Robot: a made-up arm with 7 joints. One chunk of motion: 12 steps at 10 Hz.
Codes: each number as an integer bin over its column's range. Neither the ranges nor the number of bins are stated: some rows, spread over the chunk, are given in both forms.
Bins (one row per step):
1: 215 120 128 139 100 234 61
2: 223 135 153 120 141 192 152
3: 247 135 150 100 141 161 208
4: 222 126 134 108 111 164 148
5: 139 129 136 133 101 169 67
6: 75 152 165 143 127 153 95
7: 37 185 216 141 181 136 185
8: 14 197 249 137 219 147 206
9: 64 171 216 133 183 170 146
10: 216 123 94 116 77 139 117
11: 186 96 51 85 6 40 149
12: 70 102 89 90 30 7 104
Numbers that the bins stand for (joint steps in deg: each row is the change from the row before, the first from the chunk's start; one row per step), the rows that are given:
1: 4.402 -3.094 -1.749 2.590 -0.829 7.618 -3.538
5: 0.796 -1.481 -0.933 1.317 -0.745 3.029 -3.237
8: -5.136 10.705 10.588 2.165 9.251 1.476 3.740
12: -2.478 -6.320 -5.725 -7.806 -6.759 -8.406 -1.380
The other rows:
2: 4.782 -0.406 0.800 -1.441 2.644 4.653 1.030
3: 5.920 -0.406 0.494 -5.684 2.644 2.465 3.841
4: 4.734 -2.019 -1.137 -3.987 0.102 2.676 0.829
6: -2.241 2.641 2.024 3.438 1.458 1.900 -1.831
7: -4.044 8.555 7.224 3.014 6.032 0.700 2.686
9: -2.763 6.046 7.224 1.317 6.201 3.100 0.729
10: 4.449 -2.556 -5.216 -2.290 -2.778 0.912 -0.727
11: 3.026 -7.395 -9.600 -8.867 -8.792 -6.076 0.879

